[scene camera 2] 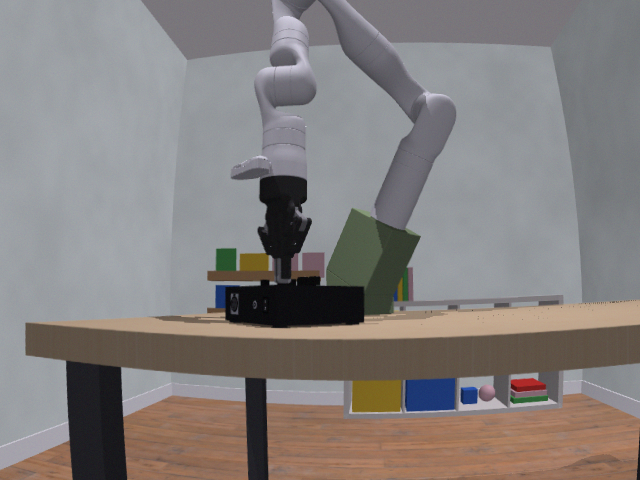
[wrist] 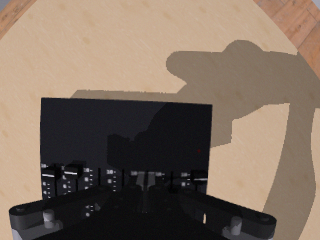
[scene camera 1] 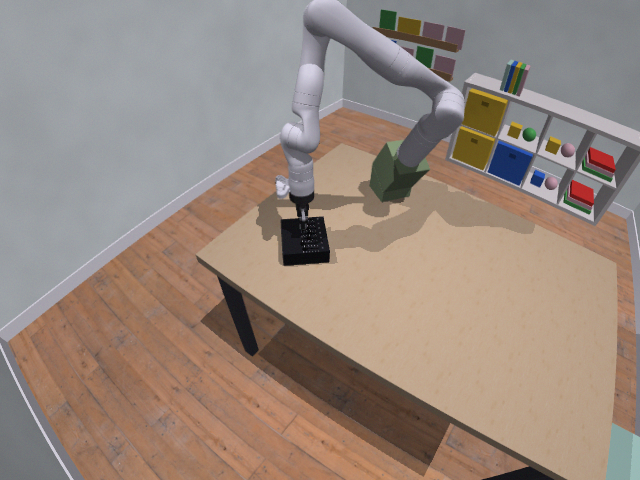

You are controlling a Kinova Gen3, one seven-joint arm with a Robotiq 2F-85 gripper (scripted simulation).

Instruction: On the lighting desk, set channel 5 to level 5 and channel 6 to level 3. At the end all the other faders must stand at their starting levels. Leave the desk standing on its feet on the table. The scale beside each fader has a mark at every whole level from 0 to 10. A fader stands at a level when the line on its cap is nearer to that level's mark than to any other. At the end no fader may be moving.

Path:
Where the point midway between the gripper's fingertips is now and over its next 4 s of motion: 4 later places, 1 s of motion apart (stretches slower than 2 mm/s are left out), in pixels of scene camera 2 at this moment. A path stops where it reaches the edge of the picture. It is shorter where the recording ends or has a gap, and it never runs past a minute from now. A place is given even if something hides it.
My gripper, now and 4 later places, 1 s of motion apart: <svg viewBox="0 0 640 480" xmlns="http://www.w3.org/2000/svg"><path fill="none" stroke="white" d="M282 283L281 270L274 258L271 263L271 273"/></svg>

